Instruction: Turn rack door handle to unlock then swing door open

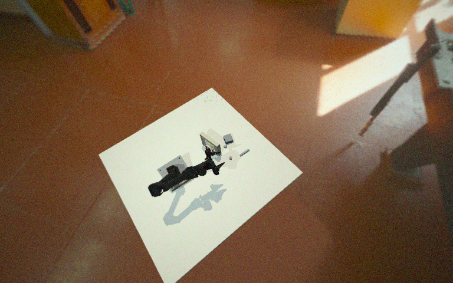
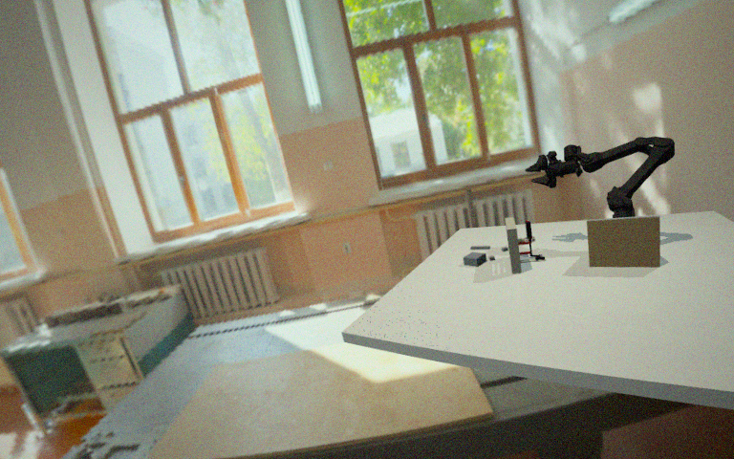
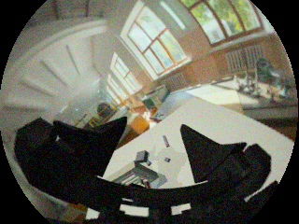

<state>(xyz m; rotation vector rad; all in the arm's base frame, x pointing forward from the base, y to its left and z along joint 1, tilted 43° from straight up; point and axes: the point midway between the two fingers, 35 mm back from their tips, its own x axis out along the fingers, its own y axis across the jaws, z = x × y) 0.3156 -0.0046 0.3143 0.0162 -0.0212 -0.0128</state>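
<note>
My gripper tip is 4 cm past the red handle, 22 cm to the right of it and 23 cm above it. From my gripper tip the other things lie so: thin grey bar (25 cm ahead, 9 cm to the left, 33 cm below).
</note>
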